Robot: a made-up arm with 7 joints. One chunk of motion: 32 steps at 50 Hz.
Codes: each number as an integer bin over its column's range. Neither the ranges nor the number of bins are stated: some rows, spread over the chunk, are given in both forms.
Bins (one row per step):
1: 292 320 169 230 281 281 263
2: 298 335 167 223 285 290 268
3: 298 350 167 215 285 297 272
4: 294 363 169 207 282 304 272
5: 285 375 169 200 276 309 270
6: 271 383 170 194 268 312 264
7: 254 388 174 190 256 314 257
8: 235 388 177 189 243 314 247
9: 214 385 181 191 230 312 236
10: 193 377 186 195 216 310 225
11: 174 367 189 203 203 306 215
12: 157 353 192 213 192 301 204
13: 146 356 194 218 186 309 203
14: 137 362 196 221 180 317 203
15: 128 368 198 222 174 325 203
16: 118 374 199 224 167 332 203
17: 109 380 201 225 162 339 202
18: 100 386 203 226 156 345 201
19: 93 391 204 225 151 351 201
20: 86 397 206 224 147 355 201
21: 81 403 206 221 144 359 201
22: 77 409 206 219 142 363 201
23: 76 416 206 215 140 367 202
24: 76 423 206 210 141 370 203
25: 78 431 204 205 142 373 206
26: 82 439 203 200 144 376 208
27: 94 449 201 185 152 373 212
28: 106 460 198 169 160 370 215
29: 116 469 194 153 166 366 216
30: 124 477 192 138 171 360 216
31: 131 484 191 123 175 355 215
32: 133 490 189 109 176 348 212
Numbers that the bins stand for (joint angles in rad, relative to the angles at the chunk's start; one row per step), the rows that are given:
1: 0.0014 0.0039 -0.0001 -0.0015 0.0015 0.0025 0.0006
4: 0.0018 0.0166 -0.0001 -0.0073 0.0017 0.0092 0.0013
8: -0.0086 0.0239 0.0004 -0.0119 -0.0082 0.0122 -0.0007
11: -0.0194 0.0177 0.0011 -0.0084 -0.0184 0.0098 -0.0032
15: -0.0275 0.0180 0.0016 -0.0035 -0.0257 0.0154 -0.0041
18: -0.0324 0.0233 0.0019 -0.0025 -0.0303 0.0213 -0.0043
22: -0.0364 0.0301 0.0021 -0.0043 -0.0339 0.0266 -0.0043
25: -0.0363 0.0365 0.0020 -0.0078 -0.0339 0.0295 -0.0039
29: -0.0296 0.0477 0.0014 -0.0211 -0.0278 0.0274 -0.0031
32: -0.0266 0.0538 0.0011 -0.0323 -0.0252 0.0222 -0.0034
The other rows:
2: 0.0025 0.0083 -0.0002 -0.0033 0.0025 0.0051 0.0010
3: 0.0025 0.0127 -0.0002 -0.0053 0.0025 0.0072 0.0013
5: 0.0002 0.0201 -0.0001 -0.0091 0.0002 0.0107 0.0011
6: -0.0023 0.0224 0.0000 -0.0106 -0.0018 0.0116 0.0007
7: -0.0053 0.0239 0.0002 -0.0117 -0.0049 0.0122 0.0001
9: -0.0123 0.0230 0.0006 -0.0114 -0.0115 0.0116 -0.0015
10: -0.0160 0.0207 0.0009 -0.0104 -0.0150 0.0110 -0.0024
12: -0.0223 0.0136 0.0013 -0.0058 -0.0212 0.0084 -0.0040
13: -0.0243 0.0145 0.0014 -0.0045 -0.0227 0.0107 -0.0041
14: -0.0259 0.0163 0.0015 -0.0038 -0.0242 0.0131 -0.0041
16: -0.0292 0.0198 0.0017 -0.0030 -0.0275 0.0175 -0.0041
17: -0.0308 0.0215 0.0018 -0.0028 -0.0288 0.0195 -0.0042
19: -0.0336 0.0248 0.0020 -0.0028 -0.0316 0.0230 -0.0043
20: -0.0349 0.0265 0.0021 -0.0030 -0.0326 0.0242 -0.0043
21: -0.0357 0.0283 0.0021 -0.0038 -0.0334 0.0254 -0.0043
23: -0.0366 0.0321 0.0021 -0.0053 -0.0344 0.0277 -0.0042
24: -0.0366 0.0342 0.0021 -0.0066 -0.0341 0.0286 -0.0041
26: -0.0356 0.0389 0.0019 -0.0091 -0.0334 0.0304 -0.0037
27: -0.0334 0.0418 0.0018 -0.0129 -0.0313 0.0295 -0.0034
28: -0.0313 0.0450 0.0016 -0.0170 -0.0293 0.0286 -0.0032
30: -0.0282 0.0500 0.0013 -0.0249 -0.0265 0.0257 -0.0031
31: -0.0269 0.0521 0.0012 -0.0287 -0.0255 0.0242 -0.0032

